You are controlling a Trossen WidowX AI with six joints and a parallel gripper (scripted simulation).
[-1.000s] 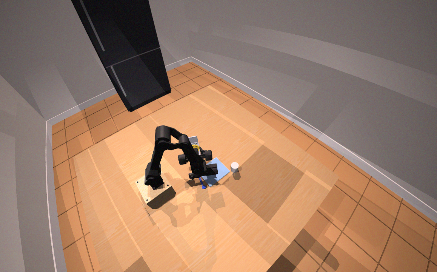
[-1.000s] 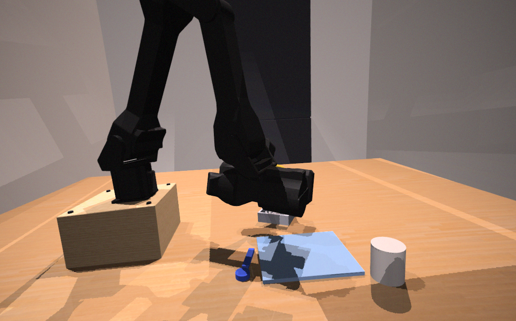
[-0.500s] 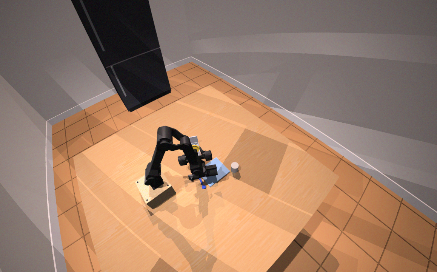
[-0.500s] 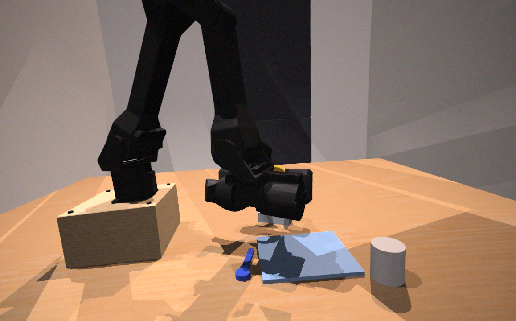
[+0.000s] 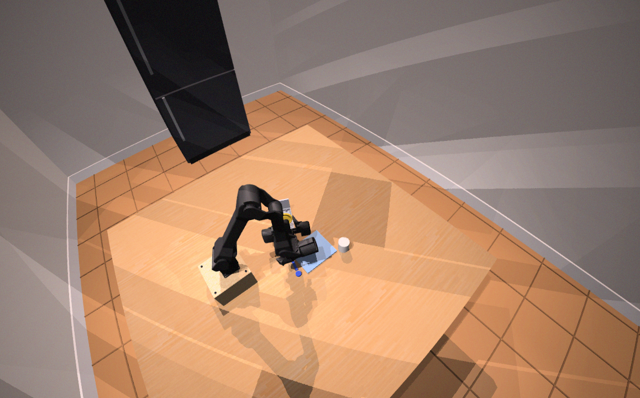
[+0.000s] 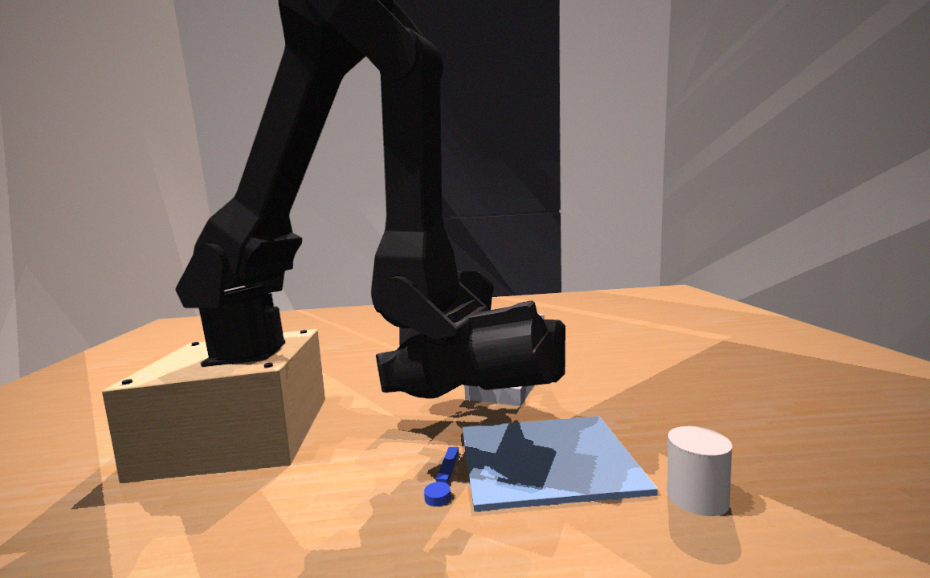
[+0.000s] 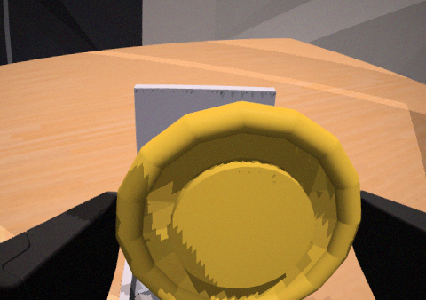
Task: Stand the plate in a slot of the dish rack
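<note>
Right now my gripper tip is 1 cm short of the grey dish rack, 3 cm to the right of it and 5 cm above it. Round my gripper tip: yellow plate 1 cm to the right; light blue mat 2 cm ahead, 16 cm to the right, 7 cm below; blue spoon 8 cm behind, 19 cm to the right, 7 cm below.
</note>
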